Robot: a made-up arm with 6 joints. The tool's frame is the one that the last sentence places.
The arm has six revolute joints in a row. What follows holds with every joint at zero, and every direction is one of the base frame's.
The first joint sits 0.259 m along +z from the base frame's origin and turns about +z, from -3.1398 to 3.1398 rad.
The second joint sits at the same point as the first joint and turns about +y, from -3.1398 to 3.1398 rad.
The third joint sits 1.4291 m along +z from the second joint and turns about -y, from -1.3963 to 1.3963 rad.
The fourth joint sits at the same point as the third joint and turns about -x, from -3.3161 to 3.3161 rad.
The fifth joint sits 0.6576 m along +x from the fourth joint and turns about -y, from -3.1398 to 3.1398 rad.
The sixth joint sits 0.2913 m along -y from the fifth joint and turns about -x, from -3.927 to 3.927 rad.
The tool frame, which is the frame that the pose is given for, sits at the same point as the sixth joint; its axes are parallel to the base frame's.
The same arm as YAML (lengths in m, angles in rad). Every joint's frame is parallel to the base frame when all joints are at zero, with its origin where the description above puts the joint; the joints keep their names.
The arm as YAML. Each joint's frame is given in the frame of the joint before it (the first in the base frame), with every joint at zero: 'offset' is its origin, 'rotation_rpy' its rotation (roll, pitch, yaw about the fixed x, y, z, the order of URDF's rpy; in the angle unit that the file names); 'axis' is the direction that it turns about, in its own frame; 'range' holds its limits. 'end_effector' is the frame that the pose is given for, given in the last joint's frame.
length_unit: m
angle_unit: rad
chain:
  - id: joint 1
    offset: [0.0, 0.0, 0.259]
    rotation_rpy: [0.0, 0.0, 0.0]
    axis: [0.0, 0.0, 1.0]
    range: [-3.1398, 3.1398]
  - id: joint 2
    offset: [0.0, 0.0, 0.0]
    rotation_rpy: [0.0, 0.0, 0.0]
    axis: [0.0, 1.0, 0.0]
    range: [-3.1398, 3.1398]
  - id: joint 3
    offset: [0.0, 0.0, 1.4291]
    rotation_rpy: [0.0, 0.0, 0.0]
    axis: [0.0, -1.0, 0.0]
    range: [-1.3963, 1.3963]
  - id: joint 4
    offset: [0.0, 0.0, 0.0]
    rotation_rpy: [0.0, 0.0, 0.0]
    axis: [-1.0, 0.0, 0.0]
    range: [-3.3161, 3.3161]
  - id: joint 5
    offset: [0.6576, 0.0, 0.0]
    rotation_rpy: [0.0, 0.0, 0.0]
    axis: [0.0, -1.0, 0.0]
    range: [-3.1398, 3.1398]
  - id: joint 6
    offset: [0.0, -0.2913, 0.0]
    rotation_rpy: [0.0, 0.0, 0.0]
    axis: [-1.0, 0.0, 0.0]
    range: [-3.927, 3.927]
end_effector:
  offset: [0.0, 0.0, 0.0]
  rotation_rpy: [0.0, 0.0, 0.0]

